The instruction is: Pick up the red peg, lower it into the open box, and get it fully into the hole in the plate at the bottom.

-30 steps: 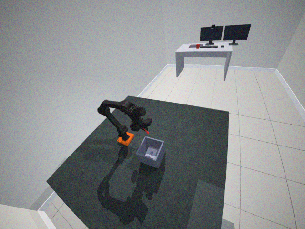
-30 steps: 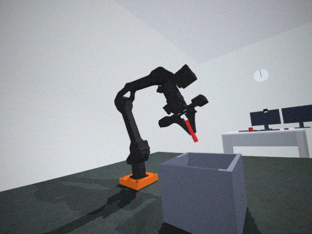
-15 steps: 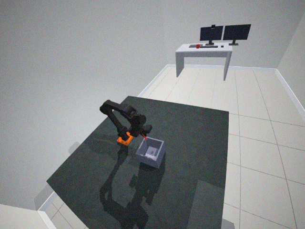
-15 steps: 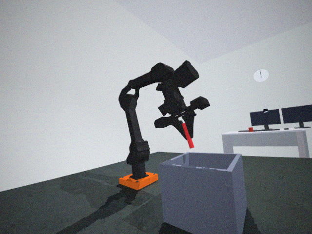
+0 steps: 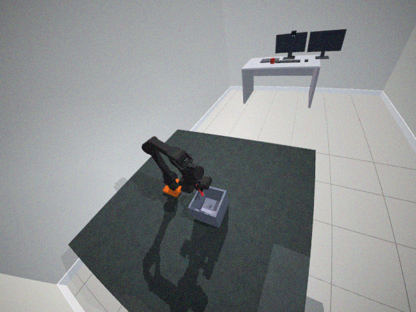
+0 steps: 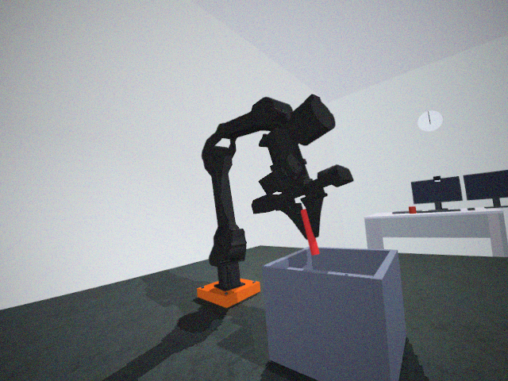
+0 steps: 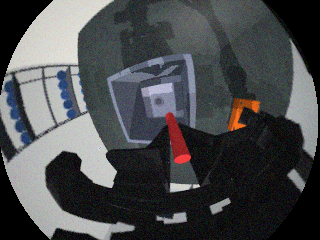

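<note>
Right now the plate is 120 mm below my gripper tip, 50 mm ahead of it and 10 mm to the right of it. The rest, counted from my gripper tip: red peg 10 mm above.
</note>
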